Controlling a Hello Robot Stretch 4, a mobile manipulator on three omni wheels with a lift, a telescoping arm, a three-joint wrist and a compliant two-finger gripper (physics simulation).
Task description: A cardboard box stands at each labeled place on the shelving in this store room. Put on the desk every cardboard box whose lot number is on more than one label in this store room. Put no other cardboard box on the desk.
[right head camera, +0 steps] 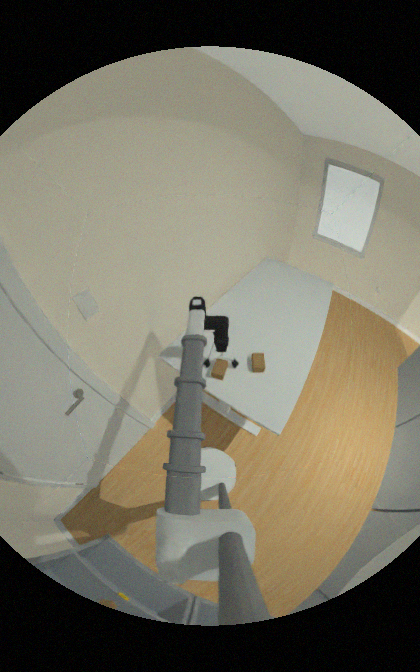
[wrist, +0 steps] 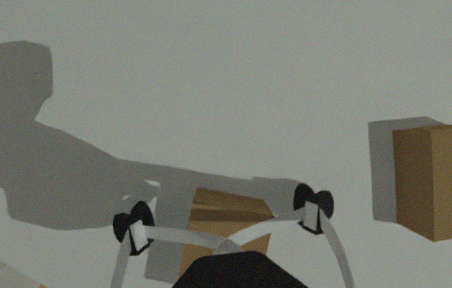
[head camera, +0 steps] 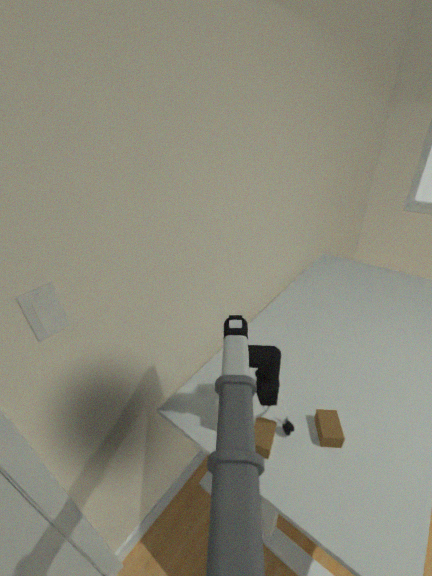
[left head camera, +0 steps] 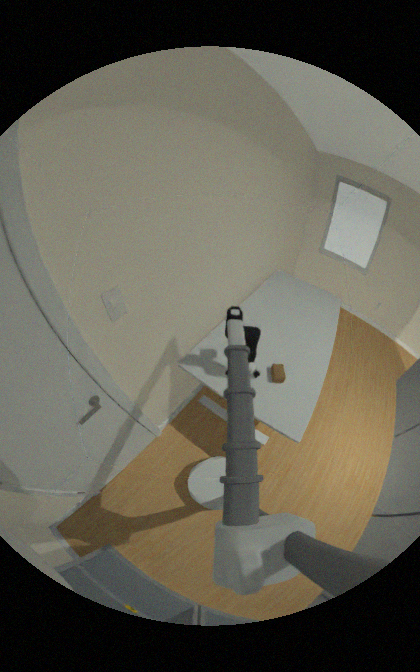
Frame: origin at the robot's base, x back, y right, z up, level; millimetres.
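Seen in the pictures: gripper, fingertip midpoint: (wrist: 223,210) (head camera: 263,431).
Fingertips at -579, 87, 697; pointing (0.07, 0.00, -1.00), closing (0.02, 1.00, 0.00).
Offsets run from my fingertips to a thing's middle, as dx, dy, dz. Level surfaces: height alone.
The white desk @(dz -4) (head camera: 380,345) (left head camera: 300,320) (right head camera: 285,310) (wrist: 225,90) bears two brown cardboard boxes. One box @(+29, -6, +21) (head camera: 265,439) (right head camera: 219,370) (wrist: 230,199) rests near the desk's edge, partly behind the arm in the head view and hidden by it in the left head view. The other box @(-4, +195, +21) (head camera: 329,429) (left head camera: 278,373) (right head camera: 258,362) (wrist: 415,175) stands apart to the right. My gripper (right head camera: 221,363) (wrist: 223,210) is open, its fingertips spread wide on either side of the first box and apart from it. No lot number is readable on either box.
A round white stool (left head camera: 206,482) (right head camera: 220,470) stands in front of the desk. Grey shelving with a yellow mark (left head camera: 131,608) (right head camera: 123,596) is at the lower left; part of a brown box (right head camera: 107,604) shows there. A door with a handle (left head camera: 90,412) (right head camera: 75,404) is at the left. A wall runs behind the desk.
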